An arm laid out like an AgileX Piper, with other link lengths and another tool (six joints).
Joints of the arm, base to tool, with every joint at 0 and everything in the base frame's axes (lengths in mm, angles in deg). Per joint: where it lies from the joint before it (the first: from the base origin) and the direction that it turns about. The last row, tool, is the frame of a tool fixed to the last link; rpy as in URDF.
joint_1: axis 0 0 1 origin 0.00 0.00 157.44
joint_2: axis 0 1 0 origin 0.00 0.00 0.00
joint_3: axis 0 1 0 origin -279.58 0.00 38.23
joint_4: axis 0.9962 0 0.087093 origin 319.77 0.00 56.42
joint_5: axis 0 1 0 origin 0.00 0.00 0.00
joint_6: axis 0.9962 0 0.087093 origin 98.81 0.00 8.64
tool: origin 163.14 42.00 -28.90 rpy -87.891 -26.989 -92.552
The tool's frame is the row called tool.
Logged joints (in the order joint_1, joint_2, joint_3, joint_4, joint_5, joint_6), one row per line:
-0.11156, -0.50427, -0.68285, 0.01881, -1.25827, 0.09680
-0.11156, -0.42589, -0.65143, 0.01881, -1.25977, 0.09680
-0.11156, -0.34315, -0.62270, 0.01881, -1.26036, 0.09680
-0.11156, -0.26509, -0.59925, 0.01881, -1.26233, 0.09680
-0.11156, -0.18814, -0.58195, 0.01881, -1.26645, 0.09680
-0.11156, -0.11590, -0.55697, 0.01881, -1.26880, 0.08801
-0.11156, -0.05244, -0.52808, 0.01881, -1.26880, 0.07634
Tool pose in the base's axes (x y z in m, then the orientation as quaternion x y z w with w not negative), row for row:
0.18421, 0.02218, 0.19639, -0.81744, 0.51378, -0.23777, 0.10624
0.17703, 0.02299, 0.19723, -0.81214, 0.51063, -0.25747, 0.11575
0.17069, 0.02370, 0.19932, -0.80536, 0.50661, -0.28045, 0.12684
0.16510, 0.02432, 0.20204, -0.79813, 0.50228, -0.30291, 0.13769
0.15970, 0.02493, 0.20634, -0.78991, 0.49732, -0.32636, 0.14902
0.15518, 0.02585, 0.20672, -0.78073, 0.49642, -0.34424, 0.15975
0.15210, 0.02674, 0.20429, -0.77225, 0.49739, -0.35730, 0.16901
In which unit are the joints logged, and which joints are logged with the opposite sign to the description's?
The joints are logged in radians. Opposite sign: joint_2, joint_5, joint_6.
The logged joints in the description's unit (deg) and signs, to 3 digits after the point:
-6.392, 28.893, -39.124, 1.078, 72.094, -5.546
-6.392, 24.402, -37.324, 1.078, 72.180, -5.546
-6.392, 19.661, -35.678, 1.078, 72.213, -5.546
-6.392, 15.189, -34.334, 1.078, 72.326, -5.546
-6.392, 10.780, -33.343, 1.078, 72.562, -5.546
-6.392, 6.641, -31.912, 1.078, 72.697, -5.043
-6.392, 3.005, -30.257, 1.078, 72.697, -4.374

